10 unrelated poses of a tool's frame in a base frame.
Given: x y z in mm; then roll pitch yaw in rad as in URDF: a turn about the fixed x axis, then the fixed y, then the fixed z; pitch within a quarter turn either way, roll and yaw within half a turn.
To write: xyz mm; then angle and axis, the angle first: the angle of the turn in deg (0 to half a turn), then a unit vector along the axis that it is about. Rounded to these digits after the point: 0 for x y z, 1 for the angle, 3 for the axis.
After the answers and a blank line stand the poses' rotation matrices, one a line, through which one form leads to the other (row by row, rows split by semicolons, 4 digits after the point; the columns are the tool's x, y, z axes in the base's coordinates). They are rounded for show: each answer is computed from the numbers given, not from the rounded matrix.
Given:
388 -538 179 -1.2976 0.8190 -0.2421
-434 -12 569 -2.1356 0.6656 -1.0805
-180 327 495 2.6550 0.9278 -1.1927
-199 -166 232 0.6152 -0.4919 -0.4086
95 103 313 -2.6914 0.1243 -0.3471
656 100 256 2.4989 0.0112 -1.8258
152 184 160 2.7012 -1.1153 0.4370
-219 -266 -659 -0.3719 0.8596 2.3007
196 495 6 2.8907 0.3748 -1.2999
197 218 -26 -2.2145 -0.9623 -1.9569
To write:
388 -538 179 82.0 -0.780 0.582 0.229
-434 -12 569 114.9 -0.746 0.665 0.013
-180 327 495 172.5 -0.780 0.399 0.481
-199 -166 232 46.1 0.614 -0.732 -0.295
95 103 313 153.4 -0.982 0.187 0.022
656 100 256 158.2 0.592 -0.763 -0.258
152 184 160 172.1 0.835 0.067 0.546
-219 -266 -659 145.8 -0.463 0.014 0.886
196 495 6 178.4 -0.790 0.571 0.222
197 218 -26 166.0 0.619 -0.546 0.564

0.6630 -0.6182 0.4222; -0.1637 0.4306 0.8876; -0.7305 -0.6576 0.1843
0.3704 -0.7178 0.5895; -0.6939 0.2081 0.6894; -0.6175 -0.6644 -0.4210
0.2213 -0.6833 -0.6957; -0.5572 -0.6741 0.4848; -0.8003 0.2804 -0.5300
0.8089 0.0743 -0.5833; -0.3502 0.8577 -0.3764; 0.4723 0.5087 0.7198
0.9331 -0.3570 0.0431; -0.3375 -0.8283 0.4472; -0.1240 -0.4318 -0.8934
-0.2522 -0.7763 -0.5777; -0.9676 0.1954 0.1599; -0.0112 0.5993 -0.8004
0.3986 0.0360 0.9164; 0.1862 -0.9816 -0.0424; 0.8980 0.1875 -0.3979
-0.4352 -0.5107 -0.7414; 0.4864 -0.8264 0.2837; -0.7576 -0.2372 0.6081
0.2490 -0.9090 -0.3341; -0.8966 -0.3468 0.2753; -0.3661 0.2310 -0.9014
-0.2153 -0.8031 0.5556; -0.5296 -0.3820 -0.7574; 0.8205 -0.4572 -0.3431

